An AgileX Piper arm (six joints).
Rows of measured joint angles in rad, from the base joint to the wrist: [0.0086 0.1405 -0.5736 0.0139 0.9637 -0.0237]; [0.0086 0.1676 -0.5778 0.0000 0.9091 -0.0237]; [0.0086 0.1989 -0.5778 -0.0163 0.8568 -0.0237]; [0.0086 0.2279 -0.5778 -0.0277 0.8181 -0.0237]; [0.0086 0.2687 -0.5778 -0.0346 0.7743 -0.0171]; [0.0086 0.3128 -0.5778 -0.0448 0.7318 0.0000]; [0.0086 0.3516 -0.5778 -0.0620 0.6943 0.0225]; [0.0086 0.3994 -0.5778 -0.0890 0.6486 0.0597]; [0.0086 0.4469 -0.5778 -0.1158 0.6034 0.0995]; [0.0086 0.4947 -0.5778 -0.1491 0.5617 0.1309]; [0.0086 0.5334 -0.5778 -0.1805 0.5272 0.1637]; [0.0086 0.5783 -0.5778 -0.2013 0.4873 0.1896]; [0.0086 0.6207 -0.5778 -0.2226 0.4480 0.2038]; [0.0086 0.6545 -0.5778 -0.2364 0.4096 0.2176]
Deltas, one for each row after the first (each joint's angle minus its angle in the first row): [0.0000 0.0271 -0.0042 -0.0139 -0.0546 0.0000]; [0.0000 0.0584 -0.0042 -0.0302 -0.1069 0.0000]; [0.0000 0.0874 -0.0042 -0.0416 -0.1456 0.0000]; [0.0000 0.1282 -0.0042 -0.0485 -0.1894 0.0066]; [0.0000 0.1723 -0.0042 -0.0587 -0.2319 0.0237]; [0.0000 0.2111 -0.0042 -0.0759 -0.2694 0.0462]; [0.0000 0.2589 -0.0042 -0.1029 -0.3151 0.0834]; [0.0000 0.3064 -0.0042 -0.1297 -0.3603 0.1232]; [0.0000 0.3542 -0.0042 -0.1630 -0.4020 0.1546]; [0.0000 0.3929 -0.0042 -0.1944 -0.4365 0.1874]; [0.0000 0.4378 -0.0042 -0.2152 -0.4764 0.2133]; [0.0000 0.4802 -0.0042 -0.2365 -0.5157 0.2275]; [0.0000 0.5140 -0.0042 -0.2503 -0.5541 0.2413]
